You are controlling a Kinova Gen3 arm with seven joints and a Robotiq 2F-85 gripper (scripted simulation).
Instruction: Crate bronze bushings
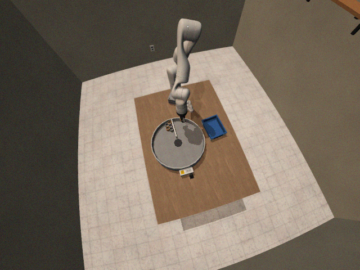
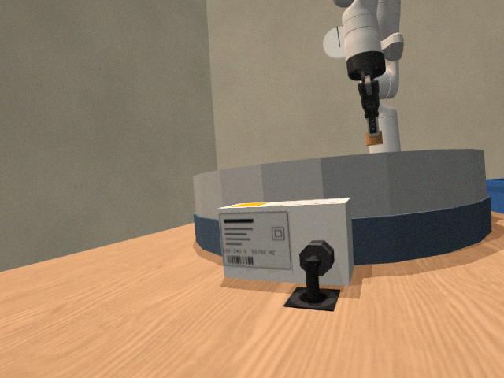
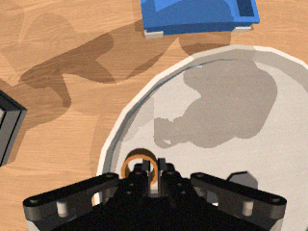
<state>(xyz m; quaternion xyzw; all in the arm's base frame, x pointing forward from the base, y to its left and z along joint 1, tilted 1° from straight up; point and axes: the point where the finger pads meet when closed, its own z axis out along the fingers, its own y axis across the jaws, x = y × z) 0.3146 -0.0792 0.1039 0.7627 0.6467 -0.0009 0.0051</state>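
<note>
Now: the blue crate 110 mm ahead of my hand, 240 mm to the left of it and 140 mm below it. From my hand the other things lie so: turning table: 140 mm ahead, 100 mm to the right, 120 mm below.
</note>
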